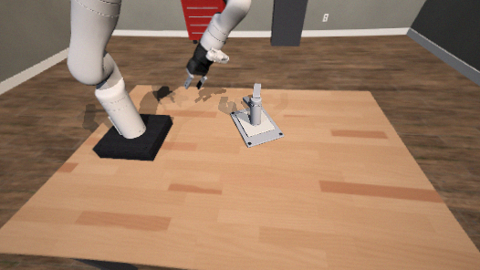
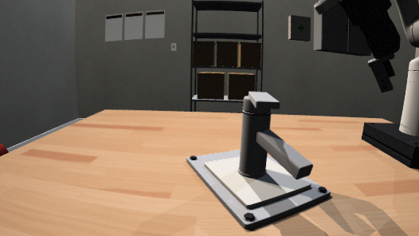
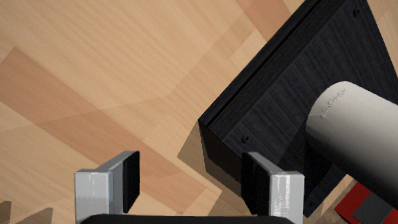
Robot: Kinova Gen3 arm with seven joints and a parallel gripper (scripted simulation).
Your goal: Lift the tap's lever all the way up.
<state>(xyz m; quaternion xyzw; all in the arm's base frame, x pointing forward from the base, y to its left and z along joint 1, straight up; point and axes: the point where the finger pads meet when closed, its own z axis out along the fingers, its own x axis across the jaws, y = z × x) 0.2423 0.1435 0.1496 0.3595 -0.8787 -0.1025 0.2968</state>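
Right now my hand is 25 cm short of the lever, 6 cm to the right of it and 5 cm above it. Also, from my hand: grey tap 24 cm ahead, 9 cm below, 4 cm to the left.
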